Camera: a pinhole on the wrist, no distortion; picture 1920 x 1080 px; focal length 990.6 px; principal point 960.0 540.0 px. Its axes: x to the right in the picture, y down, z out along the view. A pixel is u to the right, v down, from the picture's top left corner.
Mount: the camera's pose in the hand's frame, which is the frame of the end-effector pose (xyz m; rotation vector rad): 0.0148 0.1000 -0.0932 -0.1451 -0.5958 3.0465
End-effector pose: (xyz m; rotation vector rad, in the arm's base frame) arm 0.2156 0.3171 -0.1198 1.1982 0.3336 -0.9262
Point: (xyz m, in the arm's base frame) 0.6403 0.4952 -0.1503
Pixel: behind the camera
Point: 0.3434 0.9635 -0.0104
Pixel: behind the camera
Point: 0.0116 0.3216 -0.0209
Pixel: 1670 988
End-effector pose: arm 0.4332 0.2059 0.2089 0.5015 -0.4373 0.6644
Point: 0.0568 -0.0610 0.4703
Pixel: 1401 58
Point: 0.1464 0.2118 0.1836
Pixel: outside the picture
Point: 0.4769 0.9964 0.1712
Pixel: behind the camera
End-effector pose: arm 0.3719 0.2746 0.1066 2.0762 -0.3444 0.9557
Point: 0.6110 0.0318 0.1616
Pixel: 390 234
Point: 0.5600 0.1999 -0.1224
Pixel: 1003 855
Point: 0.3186 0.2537 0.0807
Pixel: 1456 822
